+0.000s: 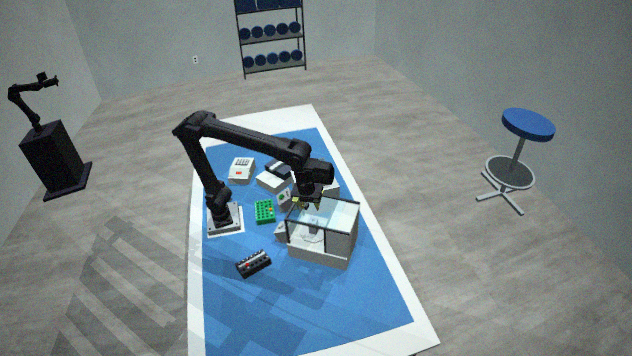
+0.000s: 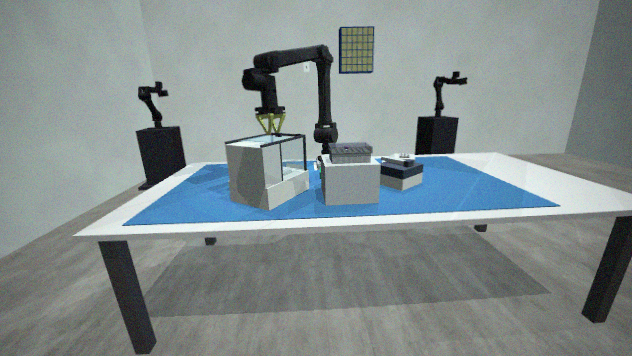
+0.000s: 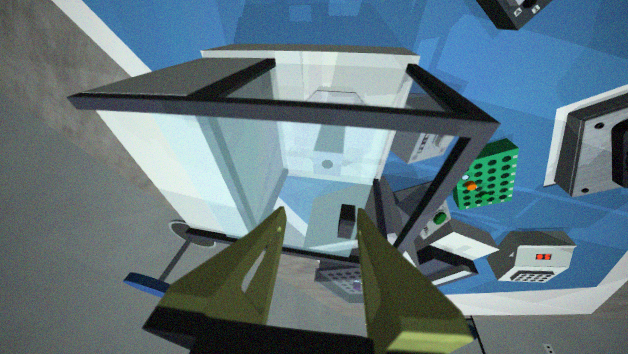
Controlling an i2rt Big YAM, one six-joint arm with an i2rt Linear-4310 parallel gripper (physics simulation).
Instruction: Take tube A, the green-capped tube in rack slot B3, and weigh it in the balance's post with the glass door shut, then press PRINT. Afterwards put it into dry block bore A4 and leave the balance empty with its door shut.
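Where they show: gripper, fingertip midpoint: (image 1: 310, 208) (image 2: 273, 134) (image 3: 320, 213); arm's base, origin of the base link: (image 1: 221, 216).
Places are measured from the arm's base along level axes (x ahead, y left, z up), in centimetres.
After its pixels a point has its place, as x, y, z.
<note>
My gripper (image 1: 310, 206) @[32.3, -30.1, 18.6] (image 2: 271, 132) @[32.3, -30.1, 18.6] (image 3: 320, 213) @[32.3, -30.1, 18.6] is open and empty, fingers pointing down at the top of the balance (image 1: 318, 255) @[30.5, -39.5, 2.6] (image 2: 245, 175) @[44.7, -40.6, 7.5] (image 3: 150, 102) @[34.5, -42.0, 18.1]. The black handle (image 3: 346, 221) @[30.9, -28.9, 19.1] of the glass door (image 3: 327, 240) @[35.5, -25.6, 17.7] is between the fingertips, close beside the right one. The door is partly open, with a gap between its edge and the frame bar. Inside, the grey post (image 3: 329, 145) shows an empty-looking hole. The green rack (image 1: 265, 211) @[19.7, -5.1, -0.2] (image 3: 492, 148) @[16.7, -9.4, -1.7] holds a small dark green cap (image 3: 483, 194) @[20.8, -3.9, 2.0], probably tube A, near an orange cap (image 3: 471, 186) @[21.9, -7.2, 2.3]; its slot is unclear.
A box with a green button (image 1: 282, 196) @[29.0, -3.4, 3.9] (image 3: 440, 218) @[28.4, -3.3, 3.8] stands beside the rack; its label is unreadable. A white device with a red display (image 1: 241, 170) @[16.4, 26.6, 2.4] (image 3: 543, 257) @[14.7, 26.3, 1.8], a black block (image 1: 253, 264) @[6.4, -31.3, -0.1] (image 3: 515, 15) @[12.0, -27.1, 0.4] and a grey holed block (image 2: 350, 152) @[50.6, -6.6, 14.1] (image 3: 345, 282) stand around; which is the dry block is unclear.
</note>
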